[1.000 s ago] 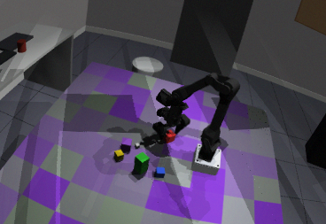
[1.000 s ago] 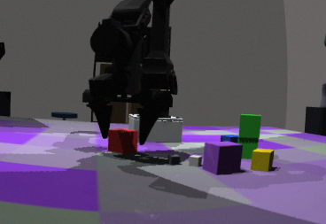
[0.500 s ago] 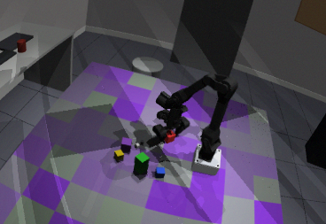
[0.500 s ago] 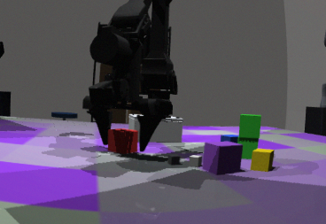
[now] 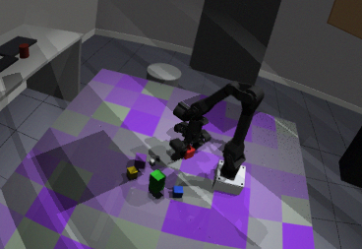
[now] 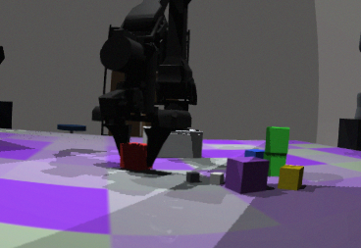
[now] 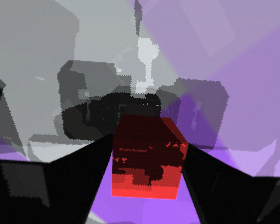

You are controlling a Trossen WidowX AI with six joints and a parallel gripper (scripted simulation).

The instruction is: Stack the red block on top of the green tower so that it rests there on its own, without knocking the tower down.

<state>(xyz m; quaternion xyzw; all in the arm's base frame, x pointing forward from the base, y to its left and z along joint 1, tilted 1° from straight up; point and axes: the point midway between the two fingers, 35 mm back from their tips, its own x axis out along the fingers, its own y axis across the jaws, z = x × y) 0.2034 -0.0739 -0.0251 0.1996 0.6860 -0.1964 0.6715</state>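
Now: the blue cube 23 cm to the left of my gripper tip, 5 cm behind it and 1 cm above it. From my gripper tip the other things lie so: yellow cube: 24 cm to the left, 15 cm ahead, 1 cm above; then purple cube: 16 cm to the left, 15 cm ahead, 2 cm above; then red block: 2 cm above.
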